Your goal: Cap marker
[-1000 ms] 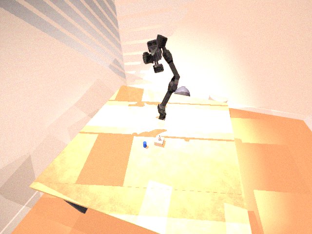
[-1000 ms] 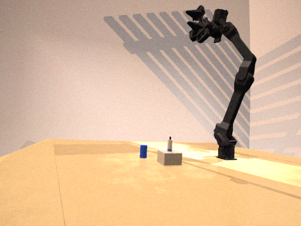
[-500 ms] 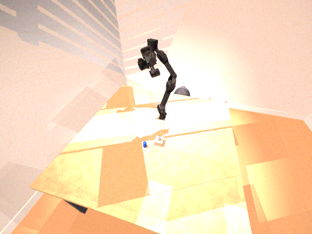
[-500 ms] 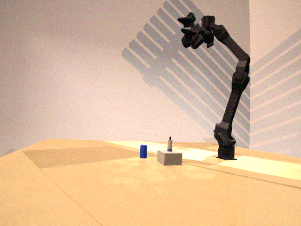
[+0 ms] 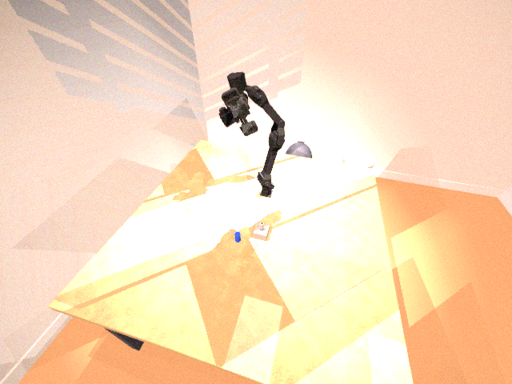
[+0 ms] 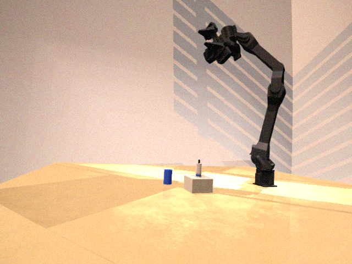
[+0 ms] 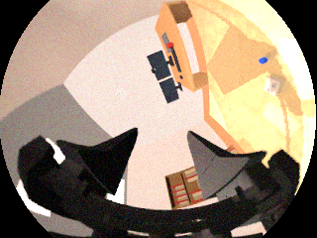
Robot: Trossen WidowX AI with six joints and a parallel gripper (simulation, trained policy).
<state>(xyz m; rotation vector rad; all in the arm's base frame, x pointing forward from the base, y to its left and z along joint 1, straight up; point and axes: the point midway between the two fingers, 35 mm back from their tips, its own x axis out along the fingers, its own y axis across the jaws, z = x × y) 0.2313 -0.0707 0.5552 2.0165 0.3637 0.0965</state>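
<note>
Right now the blue cap is 10 cm ahead of my gripper tip, 1 cm to the left of it and 53 cm below it. From my gripper tip the other things lie so: pale holder block 4 cm ahead, 11 cm to the left, 53 cm below.
</note>
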